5 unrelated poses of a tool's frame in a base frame.
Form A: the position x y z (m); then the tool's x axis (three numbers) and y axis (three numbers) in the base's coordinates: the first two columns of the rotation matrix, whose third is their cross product.
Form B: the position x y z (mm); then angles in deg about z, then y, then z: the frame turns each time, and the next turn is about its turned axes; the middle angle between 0 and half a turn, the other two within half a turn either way. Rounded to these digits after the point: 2 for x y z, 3 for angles.
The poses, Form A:
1: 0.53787, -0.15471, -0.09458, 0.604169, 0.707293, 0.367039, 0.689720, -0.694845, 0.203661
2: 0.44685, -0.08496, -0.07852, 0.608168, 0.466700, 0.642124, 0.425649, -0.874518, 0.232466
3: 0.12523, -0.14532, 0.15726, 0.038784, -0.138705, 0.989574, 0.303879, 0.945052, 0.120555
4: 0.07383, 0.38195, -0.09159, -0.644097, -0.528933, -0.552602, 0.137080, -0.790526, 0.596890
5: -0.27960, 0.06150, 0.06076, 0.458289, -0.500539, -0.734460, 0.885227, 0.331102, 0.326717
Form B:
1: 537.87, -154.71, -94.58, 18.057, 155.181, 150.975
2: 446.85, -84.96, -78.52, 11.140, 136.929, 160.098
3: 125.23, -145.32, 157.26, 162.725, 85.480, 173.054
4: 73.83, 381.95, -91.59, 157.696, 54.431, 47.206
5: -279.60, 61.50, 60.76, -84.314, 53.499, 23.981
